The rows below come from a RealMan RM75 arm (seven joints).
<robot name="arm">
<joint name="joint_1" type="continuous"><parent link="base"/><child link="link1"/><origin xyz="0 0 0.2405" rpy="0 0 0"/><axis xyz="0 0 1"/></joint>
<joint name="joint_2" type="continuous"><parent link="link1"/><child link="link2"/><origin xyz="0 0 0" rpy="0 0 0"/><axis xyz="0 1 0"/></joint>
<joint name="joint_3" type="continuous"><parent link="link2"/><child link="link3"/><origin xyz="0 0 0.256" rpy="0 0 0"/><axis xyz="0 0 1"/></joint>
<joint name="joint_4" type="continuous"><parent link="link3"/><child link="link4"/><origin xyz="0 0 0" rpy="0 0 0"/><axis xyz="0 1 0"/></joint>
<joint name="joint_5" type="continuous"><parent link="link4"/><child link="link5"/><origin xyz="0 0 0.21" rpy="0 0 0"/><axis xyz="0 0 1"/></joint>
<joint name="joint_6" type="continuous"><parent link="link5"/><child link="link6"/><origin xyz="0 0 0" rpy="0 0 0"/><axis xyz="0 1 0"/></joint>
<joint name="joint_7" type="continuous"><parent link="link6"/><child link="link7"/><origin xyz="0 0 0.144" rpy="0 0 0"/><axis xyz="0 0 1"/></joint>
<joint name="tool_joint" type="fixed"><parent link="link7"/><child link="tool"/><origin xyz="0 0 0" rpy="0 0 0"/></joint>
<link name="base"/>
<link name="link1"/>
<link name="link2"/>
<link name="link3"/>
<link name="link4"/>
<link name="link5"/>
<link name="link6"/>
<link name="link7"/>
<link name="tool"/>
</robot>
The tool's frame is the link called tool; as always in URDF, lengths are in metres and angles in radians. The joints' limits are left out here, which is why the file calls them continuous.
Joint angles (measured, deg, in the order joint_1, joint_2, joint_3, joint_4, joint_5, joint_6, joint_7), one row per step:
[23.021 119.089 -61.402 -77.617 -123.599 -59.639 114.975]
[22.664 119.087 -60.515 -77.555 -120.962 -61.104 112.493]
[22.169 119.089 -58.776 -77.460 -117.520 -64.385 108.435]
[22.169 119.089 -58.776 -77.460 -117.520 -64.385 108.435]
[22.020 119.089 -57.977 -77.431 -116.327 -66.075 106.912]
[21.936 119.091 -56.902 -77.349 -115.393 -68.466 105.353]
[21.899 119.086 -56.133 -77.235 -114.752 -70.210 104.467]
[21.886 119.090 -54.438 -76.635 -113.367 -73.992 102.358]
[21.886 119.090 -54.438 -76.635 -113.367 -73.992 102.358]
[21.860 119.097 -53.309 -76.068 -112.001 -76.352 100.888]
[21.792 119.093 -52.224 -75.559 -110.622 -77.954 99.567]
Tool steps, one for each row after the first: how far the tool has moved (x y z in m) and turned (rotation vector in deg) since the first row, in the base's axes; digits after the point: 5 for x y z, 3 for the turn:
[-0.00118 -0.00330 0.00128 -0.583 1.029 1.750]
[-0.00190 -0.00994 0.00340 -1.978 2.048 4.649]
[-0.00190 -0.00994 0.00340 -1.978 2.048 4.649]
[-0.00221 -0.01310 0.00417 -2.755 2.421 5.844]
[-0.00194 -0.01729 0.00472 -4.006 2.704 7.063]
[-0.00173 -0.02035 0.00500 -4.951 3.080 7.807]
[-0.00076 -0.02704 0.00483 -7.069 3.979 9.507]
[-0.00076 -0.02704 0.00483 -7.069 3.979 9.507]
[-0.00066 -0.03140 0.00497 -8.227 5.025 10.838]
[-0.00033 -0.03446 0.00647 -8.591 6.056 11.982]

